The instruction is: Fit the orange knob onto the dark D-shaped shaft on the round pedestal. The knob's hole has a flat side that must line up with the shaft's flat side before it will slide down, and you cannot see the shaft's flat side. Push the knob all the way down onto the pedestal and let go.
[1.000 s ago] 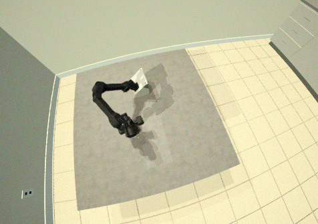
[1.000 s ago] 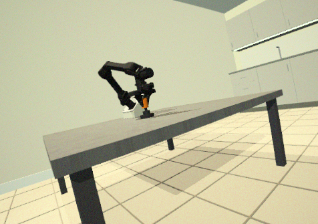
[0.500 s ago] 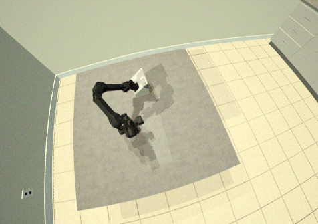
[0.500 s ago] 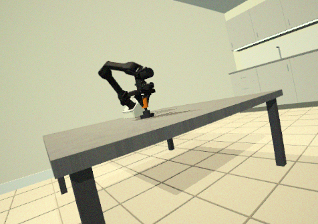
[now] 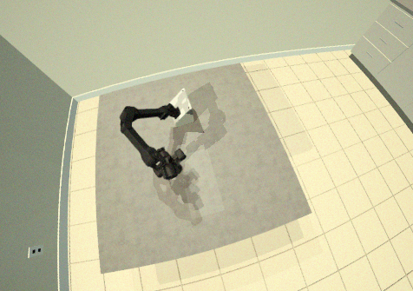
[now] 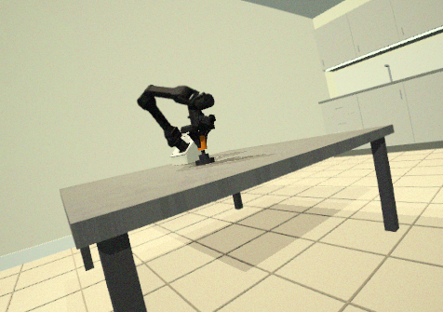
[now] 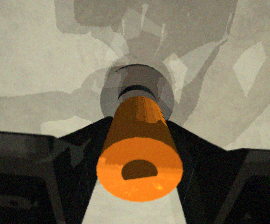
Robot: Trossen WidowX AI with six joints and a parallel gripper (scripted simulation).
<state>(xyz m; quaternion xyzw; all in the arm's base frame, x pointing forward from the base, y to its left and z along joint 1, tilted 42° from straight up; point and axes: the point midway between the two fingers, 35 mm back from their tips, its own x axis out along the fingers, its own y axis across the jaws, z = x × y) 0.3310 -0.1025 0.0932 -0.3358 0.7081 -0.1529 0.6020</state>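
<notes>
My gripper tip is 2 cm below the orange knob. The rest, counted from my gripper tip: round pedestal (4 cm below).
</notes>
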